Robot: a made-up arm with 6 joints.
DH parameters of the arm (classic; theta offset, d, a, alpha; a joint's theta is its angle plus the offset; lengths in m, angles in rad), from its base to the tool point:
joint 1: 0 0.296 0 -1.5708
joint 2: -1.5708 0 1.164 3.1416
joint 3: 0 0 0 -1.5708
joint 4: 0 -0.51 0 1.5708
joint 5: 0 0.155 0 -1.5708
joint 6: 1.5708 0 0 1.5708
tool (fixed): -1.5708 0 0 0
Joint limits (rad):
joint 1: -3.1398..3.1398
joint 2: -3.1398..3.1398
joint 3: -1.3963..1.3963
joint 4: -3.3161..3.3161
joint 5: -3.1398..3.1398
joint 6: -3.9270..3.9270
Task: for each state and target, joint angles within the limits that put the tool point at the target. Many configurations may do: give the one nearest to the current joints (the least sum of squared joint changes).
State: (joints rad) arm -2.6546 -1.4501 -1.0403 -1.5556 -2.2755 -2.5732
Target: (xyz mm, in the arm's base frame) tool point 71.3 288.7 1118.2
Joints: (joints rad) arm -2.0033 -0.7842 -0.5118 -1.1991 -2.2755 -2.5732
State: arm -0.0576 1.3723 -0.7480 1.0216 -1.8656 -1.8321
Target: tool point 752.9 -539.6 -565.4
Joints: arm -0.5357 1.8913 -0.2867 1.0305 -1.8656 -1.8321
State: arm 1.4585 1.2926 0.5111 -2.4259 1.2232 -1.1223
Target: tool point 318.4 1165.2 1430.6
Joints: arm 1.1976 0.6904 1.3355 -2.5457 1.2232 -1.1223
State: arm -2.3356 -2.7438 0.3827 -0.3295 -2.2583 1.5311
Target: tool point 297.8 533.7 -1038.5
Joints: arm -2.3255 -3.0451 0.5329 -0.2864 -2.2583 1.5311
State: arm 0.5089 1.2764 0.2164 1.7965 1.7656 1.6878
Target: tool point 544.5 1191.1 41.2
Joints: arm 1.1040 1.3565 -0.1658 1.8980 1.7656 1.6878
